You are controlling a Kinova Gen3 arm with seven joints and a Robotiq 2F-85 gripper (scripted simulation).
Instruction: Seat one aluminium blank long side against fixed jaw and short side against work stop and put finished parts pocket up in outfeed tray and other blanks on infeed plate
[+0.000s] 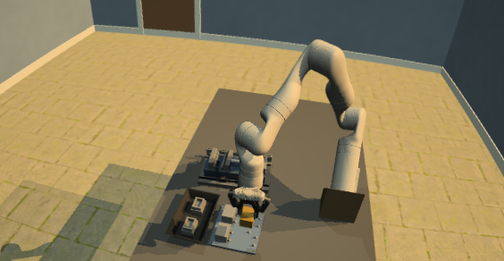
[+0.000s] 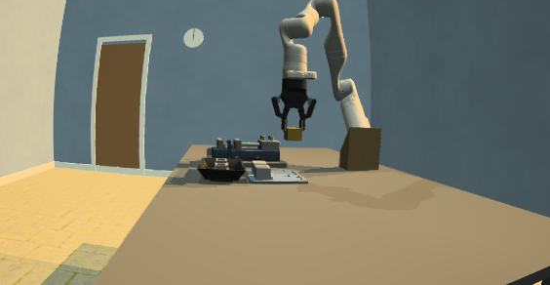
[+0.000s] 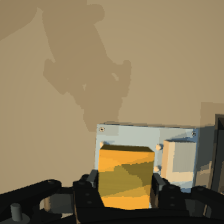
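The brass blank lies 2 cm below my hand. The rest, counted from my hand: vise 7 cm ahead, 35 cm to the right, 13 cm below.
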